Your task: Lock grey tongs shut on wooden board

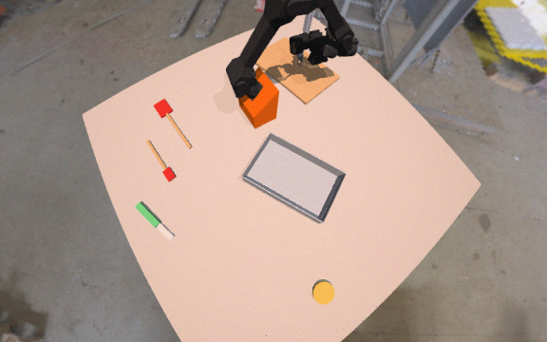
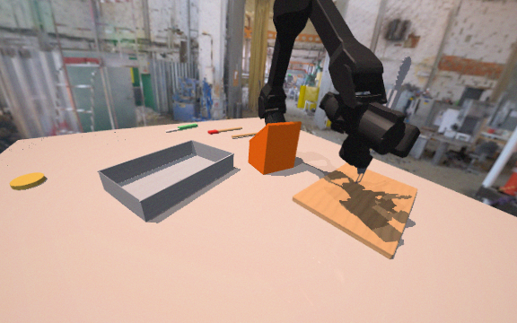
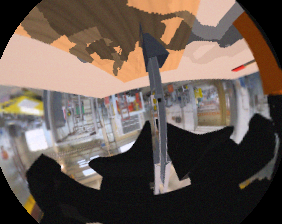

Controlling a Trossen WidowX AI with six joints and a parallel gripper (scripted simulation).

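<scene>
Right now my gripper tip is 17 cm above the wooden board. Also, from my gripper tip: grey roasting tin (41 cm ahead, 34 cm to the right, 15 cm below).
</scene>
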